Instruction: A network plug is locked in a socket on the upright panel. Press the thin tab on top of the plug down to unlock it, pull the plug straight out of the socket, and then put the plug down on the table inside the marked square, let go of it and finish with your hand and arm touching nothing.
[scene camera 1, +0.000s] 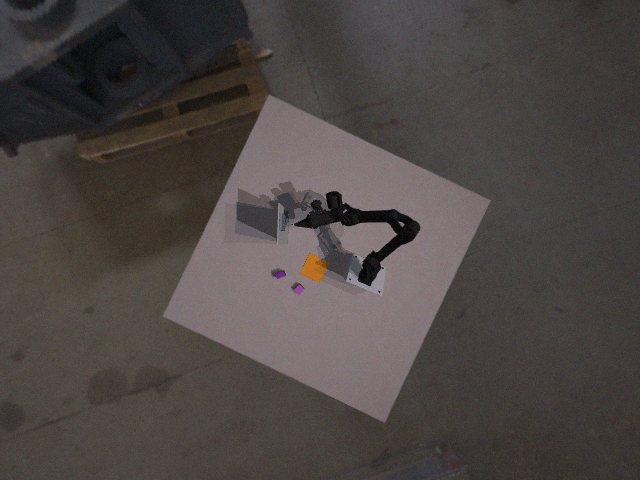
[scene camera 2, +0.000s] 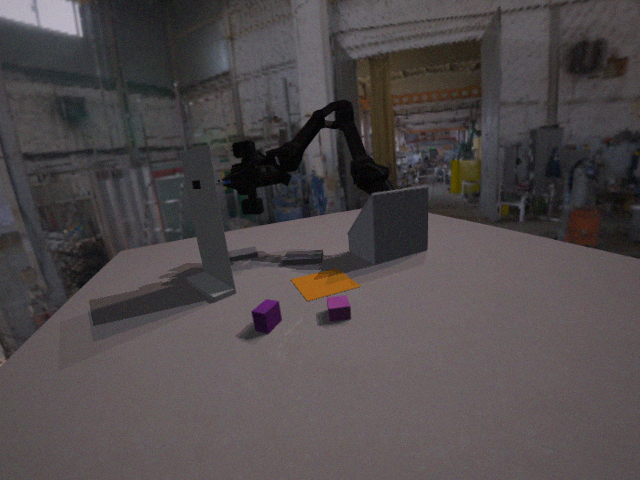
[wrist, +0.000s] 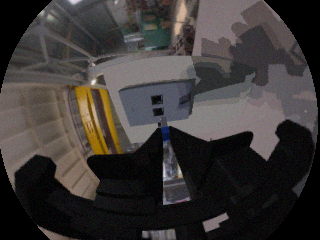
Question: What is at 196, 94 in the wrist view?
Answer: A grey upright panel.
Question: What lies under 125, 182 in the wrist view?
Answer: My gripper.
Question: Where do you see my gripper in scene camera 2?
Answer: At 223, 182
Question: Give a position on a grey upright panel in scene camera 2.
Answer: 216, 282
